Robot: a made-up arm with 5 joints.
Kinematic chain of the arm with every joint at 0, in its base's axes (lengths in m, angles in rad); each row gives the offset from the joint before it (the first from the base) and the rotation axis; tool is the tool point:
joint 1: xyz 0 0 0.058 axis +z
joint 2: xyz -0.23 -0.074 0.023 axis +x
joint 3: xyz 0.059 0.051 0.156 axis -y
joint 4: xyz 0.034 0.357 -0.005 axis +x
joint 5: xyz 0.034 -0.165 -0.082 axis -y
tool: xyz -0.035 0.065 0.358
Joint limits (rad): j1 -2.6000..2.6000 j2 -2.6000..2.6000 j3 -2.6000..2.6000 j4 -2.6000..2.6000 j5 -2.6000..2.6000
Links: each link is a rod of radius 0.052 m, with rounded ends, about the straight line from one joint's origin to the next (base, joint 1, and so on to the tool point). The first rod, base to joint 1, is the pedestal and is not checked.
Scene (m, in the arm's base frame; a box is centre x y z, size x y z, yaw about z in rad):
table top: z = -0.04
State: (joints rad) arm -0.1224 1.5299 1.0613 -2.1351 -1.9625
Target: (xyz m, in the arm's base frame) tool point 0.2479 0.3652 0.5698
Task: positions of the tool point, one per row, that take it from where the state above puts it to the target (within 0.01 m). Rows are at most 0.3 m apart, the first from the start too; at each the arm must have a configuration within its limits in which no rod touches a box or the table.
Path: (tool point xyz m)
1: -0.1685 -0.5001 0.6117
2: -0.0993 -0.2899 0.7480
3: 0.0017 -0.0482 0.7909
4: 0.1240 0.1834 0.7290
5: 0.2479 0.3652 0.5698

